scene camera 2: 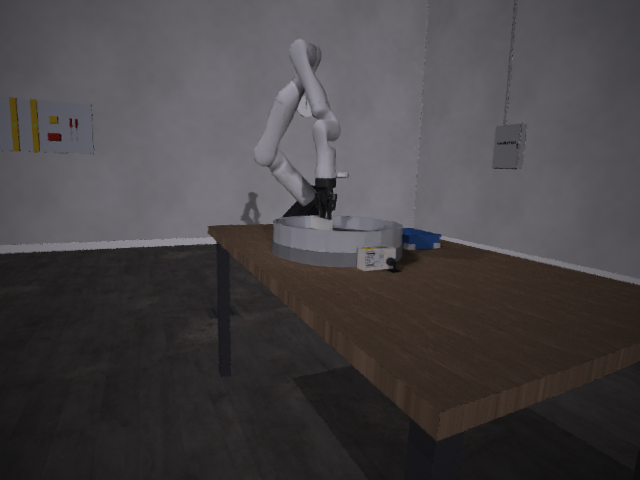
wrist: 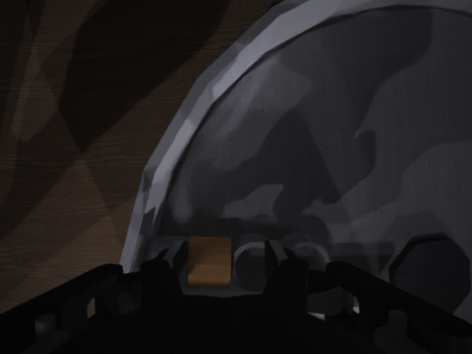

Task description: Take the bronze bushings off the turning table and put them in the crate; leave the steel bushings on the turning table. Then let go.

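Frame: origin at the arm's base, x ahead, y left, z up, level; centimetres.
Where they show: gripper, fingertip midpoint: [wrist: 226,256]; arm's base, origin of the base link: [scene camera 2: 309,198].
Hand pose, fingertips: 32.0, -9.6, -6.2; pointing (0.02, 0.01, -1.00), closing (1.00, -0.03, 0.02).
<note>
Things, the pixels of their top centre, and the offset from my fingertips, as dx, dy, dz. "pt": a spot on its surface instead.
- bronze bushing, middle of its top: [wrist: 209,270] -1.1, -0.8, +0.1
- grey steel bushing, middle of its top: [wrist: 255,267] +1.8, -1.0, -0.7
- blue crate, middle of its top: [scene camera 2: 410,231] +11.6, +31.3, -3.5
- dark many-sided hub, middle of its top: [wrist: 433,281] +15.0, -3.6, -2.4
- wall's rim, surface spot: [wrist: 182,137] pt -2.3, +7.1, -0.3
- pale block, surface spot: [scene camera 2: 321,223] pt +3.6, -3.5, -0.3
- white control box, surface spot: [scene camera 2: 375,258] pt +40.2, -6.4, -5.2
The grey round turning table [scene camera 2: 336,240] [wrist: 300,75] has a raised wall around it. My gripper [scene camera 2: 325,217] [wrist: 226,256] is partly open, pointing down over the turning table, with nothing gripped. In the wrist view a bronze bushing [wrist: 210,261] shows as an orange-brown rectangle, seemingly on its side, between the fingertips and close to the left one. A grey steel bushing [wrist: 250,244] shows its round rim beside it, partly behind the right fingertip. Another steel bushing [wrist: 306,244] is right of that finger. The blue crate [scene camera 2: 421,239] stands behind the turning table's right side; its inside is hidden.
A dark many-sided hub [wrist: 431,270] is at the right in the wrist view. The wall's rim [wrist: 182,137] curves close to the left finger. A pale block [scene camera 2: 321,223] shows inside the wall below the gripper. A white control box [scene camera 2: 375,258] stands against the front of the turning table.
</note>
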